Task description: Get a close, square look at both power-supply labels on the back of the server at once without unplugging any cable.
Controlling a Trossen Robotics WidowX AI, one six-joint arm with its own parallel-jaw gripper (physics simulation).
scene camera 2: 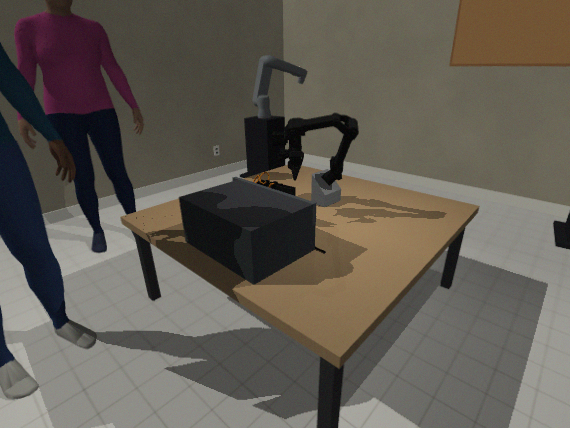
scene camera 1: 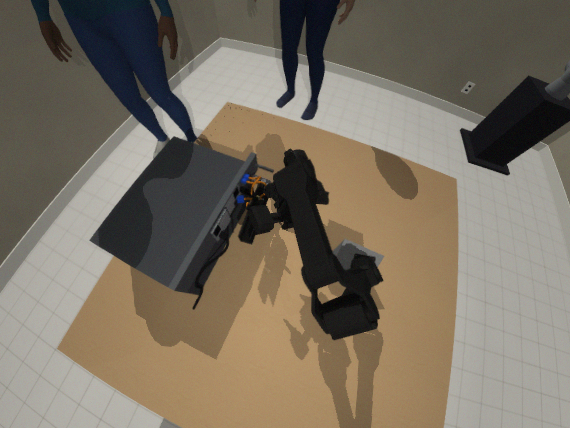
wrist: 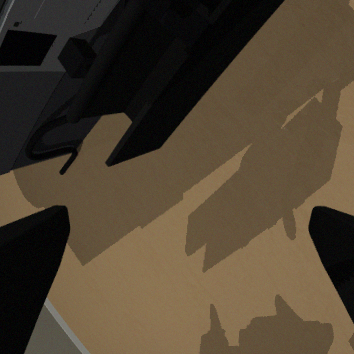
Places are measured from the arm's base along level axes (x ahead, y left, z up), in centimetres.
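Where they show: gripper, fingertip midpoint: (scene camera 2: 295, 178) (scene camera 1: 269, 230) (wrist: 192, 219); arm's base at its link origin: (scene camera 2: 328, 178) (scene camera 1: 363, 264).
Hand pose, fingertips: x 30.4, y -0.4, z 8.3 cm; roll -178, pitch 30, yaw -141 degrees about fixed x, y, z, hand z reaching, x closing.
Things, the pixels of their top centre, and the offset from my fingertips. "spot": a spot on its surface instead. Level surfaces: height alone.
- table at its surface level: dz -20.5 cm
- plug at its top centre: (wrist: 69, 57) dx +14.2, dy +2.9, dz -6.4 cm
- pale panel at a spot on its surface: (scene camera 1: 220, 222) spot: dx +15.0, dy +0.7, dz -2.1 cm
- black cable at a spot on its surface: (wrist: 32, 142) spot: dx +17.5, dy +15.6, dz -9.6 cm
- long black part at a spot on its surface: (wrist: 165, 107) spot: dx +4.7, dy -0.6, dz -3.8 cm
The dark server (scene camera 1: 170, 215) (scene camera 2: 215, 227) lies on the table (scene camera 1: 410, 280) (scene camera 2: 395, 250). In the wrist view part of its back (wrist: 25, 110) shows at the upper left, slanted, beside a plug (wrist: 77, 56). A pale panel (scene camera 1: 220, 222) shows on its back in scene camera 1. I cannot make out either power-supply label. A black cable (scene camera 1: 213, 260) (wrist: 32, 142) hangs from the back. My gripper (scene camera 2: 295, 172) (wrist: 192, 219) is open and empty, pointing down behind the server. In scene camera 1 its fingertips are hard to tell from other dark parts.
A long black part (scene camera 2: 282, 187) (wrist: 165, 107) stands out behind the server. Orange cables (scene camera 1: 258, 185) and blue connectors (scene camera 1: 240, 199) are at the back, close to my arm. My grey base (scene camera 1: 371, 249) (scene camera 2: 326, 197) is on the table. Two people stand by the table.
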